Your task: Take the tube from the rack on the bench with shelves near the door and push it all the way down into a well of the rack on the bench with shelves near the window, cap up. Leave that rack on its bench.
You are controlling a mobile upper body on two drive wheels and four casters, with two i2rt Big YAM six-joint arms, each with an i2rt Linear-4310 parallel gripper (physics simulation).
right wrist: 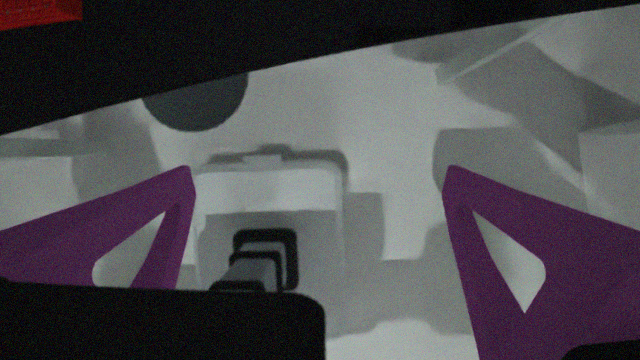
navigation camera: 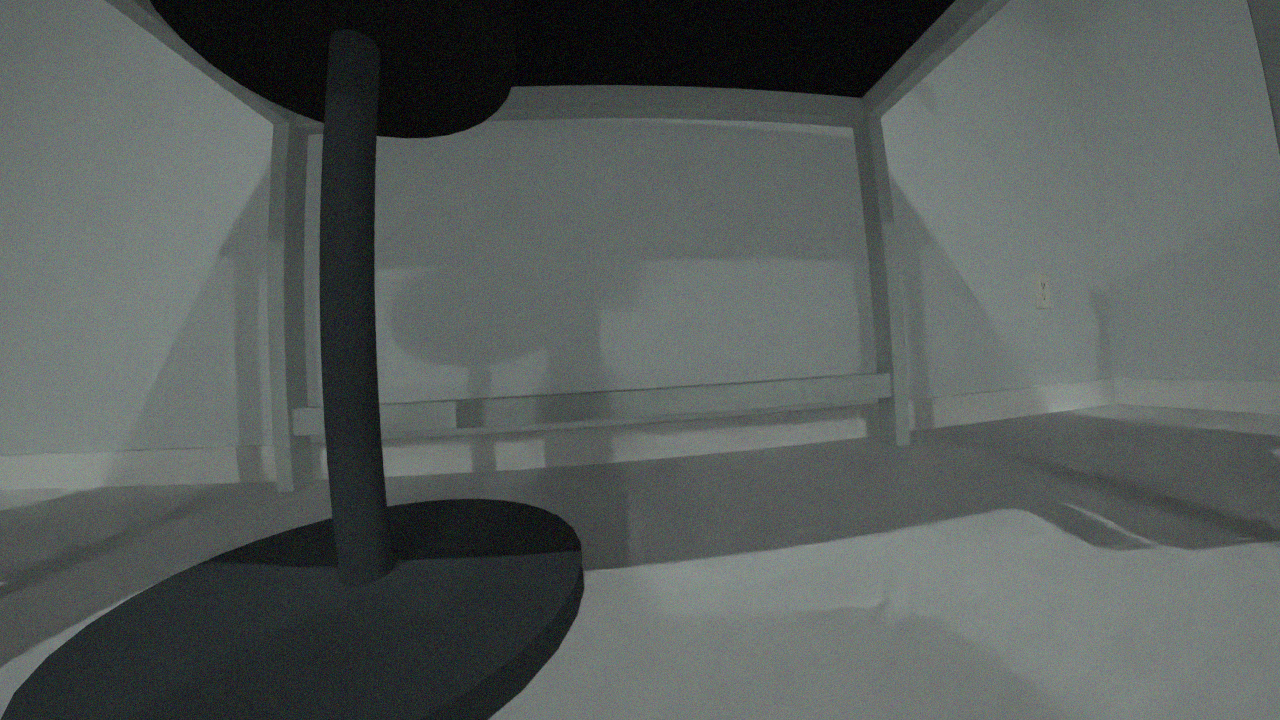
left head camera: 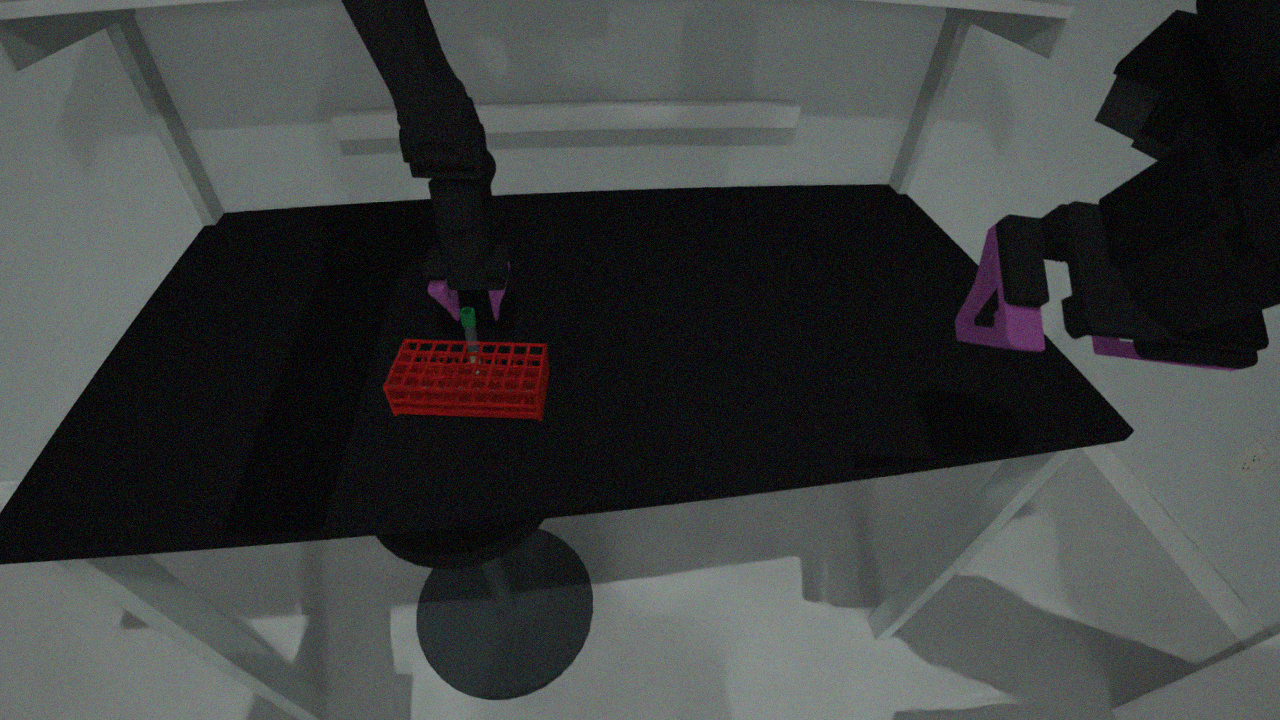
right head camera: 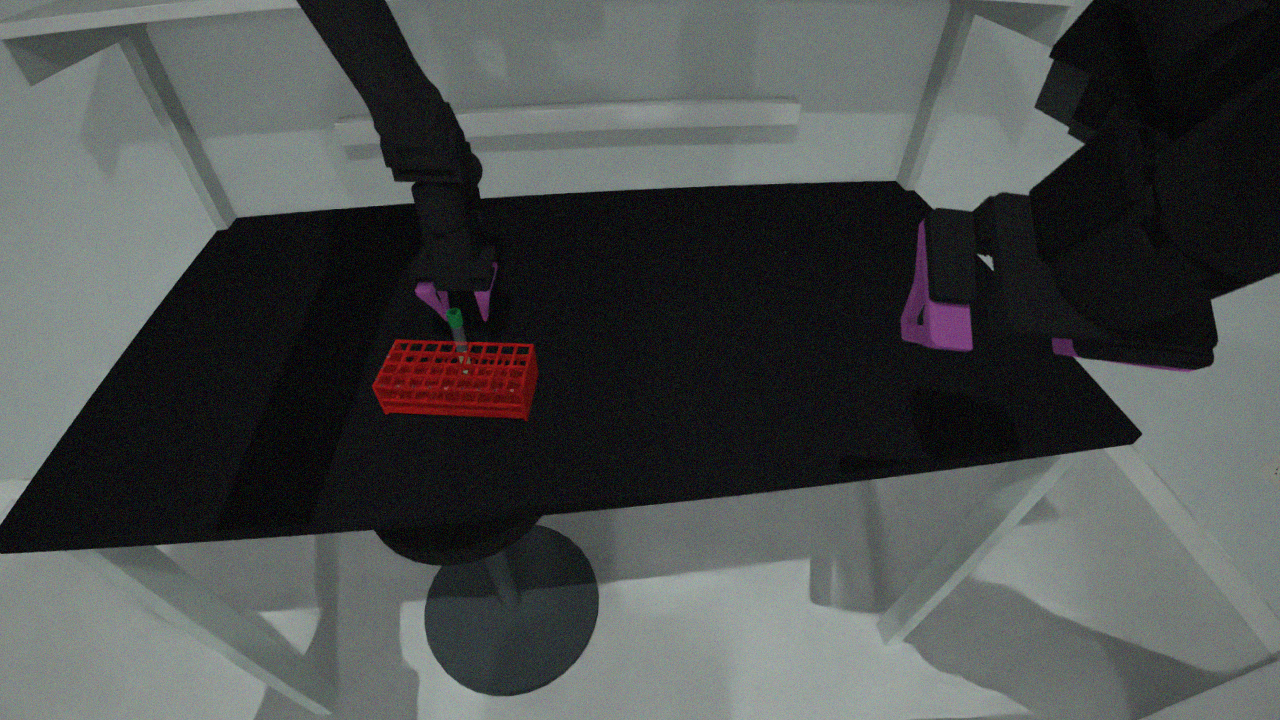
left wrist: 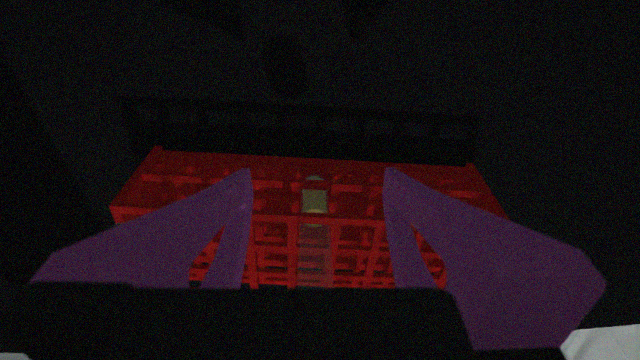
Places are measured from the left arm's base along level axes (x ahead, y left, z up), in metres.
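Pixels of known places: left gripper, fingertip midpoint: (left head camera: 477,318) (right head camera: 467,318) (left wrist: 317,181); right gripper, fingertip midpoint: (right wrist: 318,179) (left head camera: 1027,337) (right head camera: 980,336).
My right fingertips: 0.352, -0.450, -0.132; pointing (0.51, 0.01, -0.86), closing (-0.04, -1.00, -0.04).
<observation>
Behind a point stands the place of what it marks, as x, y, z.
The tube (left head camera: 468,317) @[0.643, 0.002, -0.380] (right head camera: 454,317) @[0.643, 0.002, -0.378] (left wrist: 314,250) @[0.659, 0.007, -0.422] has a green cap and a clear body. It stands cap up in a well of the red rack (left head camera: 544,380) @[0.621, -0.091, -0.467] (right head camera: 531,385) @[0.617, -0.091, -0.474] (left wrist: 425,175) @[0.661, -0.058, -0.482] (right wrist: 40,15) @[0.575, -0.044, -0.465], its upper part sticking out above the rack top. My left gripper (left head camera: 478,315) @[0.695, 0.008, -0.424] (right head camera: 467,313) @[0.695, 0.008, -0.424] (left wrist: 317,181) @[0.695, 0.008, -0.424] is partly open and empty, at the far side of the rack close behind the cap. In the left wrist view the tube shows between its two fingers and the cap is hidden. My right gripper (left head camera: 1065,347) @[0.352, -0.450, -0.132] (right head camera: 1011,347) @[0.352, -0.450, -0.132] (right wrist: 318,179) @[0.352, -0.450, -0.132] is wide open and empty near the bench's right edge.
The rack stands left of the middle on the black bench (left head camera: 716,313) @[0.810, -0.347, -0.496] (right head camera: 716,313) @[0.810, -0.358, -0.496] (right wrist: 300,30) @[0.528, -0.419, -0.496]. A stool base (left head camera: 505,617) @[0.641, 0.085, -1.380] (right head camera: 512,617) @[0.634, 0.081, -1.380] (navigation camera: 358,644) @[0.580, 0.014, -1.380] rests on the floor by the bench's front edge, its pole (navigation camera: 350,313) @[0.663, 0.073, -1.109] rising under the bench. White posts and a shelf frame the bench's back.
</observation>
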